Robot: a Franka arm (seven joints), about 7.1 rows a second.
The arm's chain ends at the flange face. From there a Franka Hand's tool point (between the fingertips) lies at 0.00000 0.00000 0.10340 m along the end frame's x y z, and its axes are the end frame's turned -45 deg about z.
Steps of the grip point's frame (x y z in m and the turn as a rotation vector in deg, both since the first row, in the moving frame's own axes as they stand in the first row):
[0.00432, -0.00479, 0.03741, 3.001, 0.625, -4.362]
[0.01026, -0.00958, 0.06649, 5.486, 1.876, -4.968]
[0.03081, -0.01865, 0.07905, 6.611, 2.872, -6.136]
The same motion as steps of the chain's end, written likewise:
[0.00287, -0.00194, 0.03756, 2.564, -1.680, -4.362]
[0.00548, -0.00486, 0.06702, 5.206, -2.553, -4.968]
[0.01399, -0.02318, 0.07987, 6.705, -2.644, -6.136]

